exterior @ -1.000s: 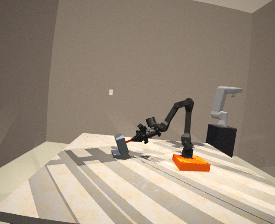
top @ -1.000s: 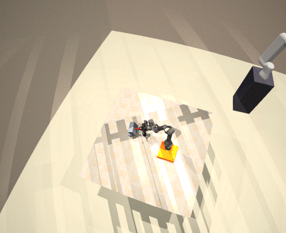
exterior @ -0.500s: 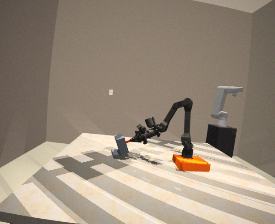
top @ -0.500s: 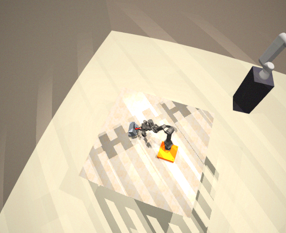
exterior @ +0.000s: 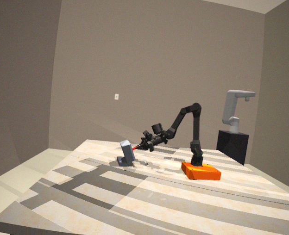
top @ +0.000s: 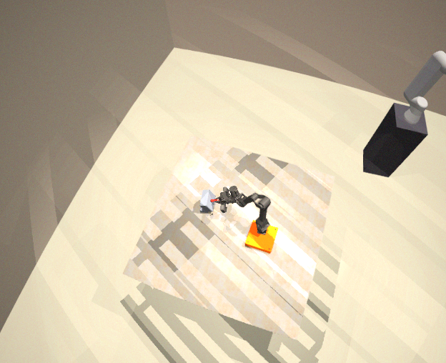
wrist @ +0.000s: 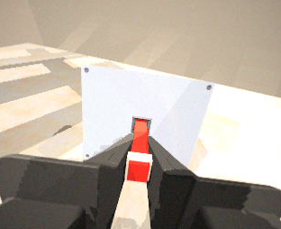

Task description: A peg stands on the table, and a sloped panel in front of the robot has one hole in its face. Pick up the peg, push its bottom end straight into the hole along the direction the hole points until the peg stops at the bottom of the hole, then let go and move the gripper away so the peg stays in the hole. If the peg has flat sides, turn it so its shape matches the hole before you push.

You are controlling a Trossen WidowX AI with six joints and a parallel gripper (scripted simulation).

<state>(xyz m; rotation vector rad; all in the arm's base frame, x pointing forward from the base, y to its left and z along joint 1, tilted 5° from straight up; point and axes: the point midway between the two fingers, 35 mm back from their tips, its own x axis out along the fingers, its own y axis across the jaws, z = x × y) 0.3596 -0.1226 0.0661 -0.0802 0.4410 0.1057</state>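
Right now my gripper tip is 5 cm short of the panel, 1 cm to the right of it and 2 cm above it. The rest, counted from my gripper tip: red square peg 1 cm behind, 1 cm above.
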